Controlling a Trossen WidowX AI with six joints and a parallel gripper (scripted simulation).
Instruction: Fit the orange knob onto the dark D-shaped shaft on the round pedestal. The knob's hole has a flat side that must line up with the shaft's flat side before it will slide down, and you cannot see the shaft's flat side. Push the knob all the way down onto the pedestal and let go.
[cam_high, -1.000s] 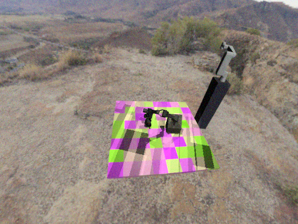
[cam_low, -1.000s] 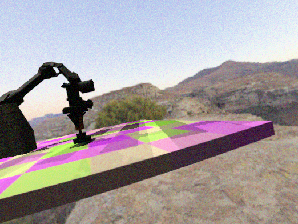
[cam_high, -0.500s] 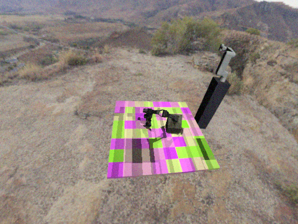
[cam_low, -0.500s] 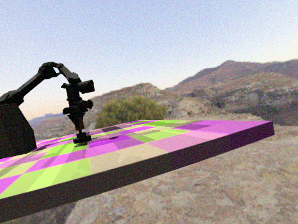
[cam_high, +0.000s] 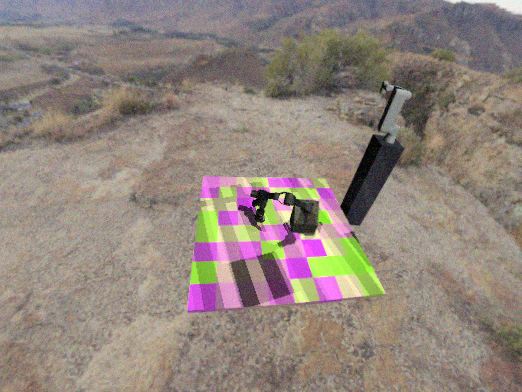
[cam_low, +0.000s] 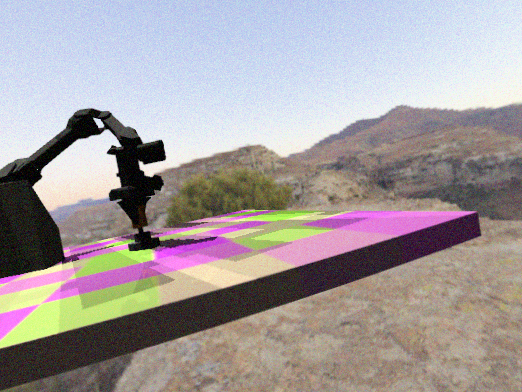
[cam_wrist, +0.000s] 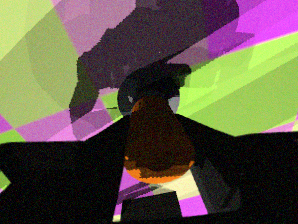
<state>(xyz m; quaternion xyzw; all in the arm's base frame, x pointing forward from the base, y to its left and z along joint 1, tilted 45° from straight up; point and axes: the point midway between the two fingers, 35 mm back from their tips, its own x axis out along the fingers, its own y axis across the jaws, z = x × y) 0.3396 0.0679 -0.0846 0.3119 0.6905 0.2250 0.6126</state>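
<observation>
Right now the round dark pedestal is 40 mm below my gripper tip. The rest, counted from my gripper tip: orange knob (20 mm above).
</observation>
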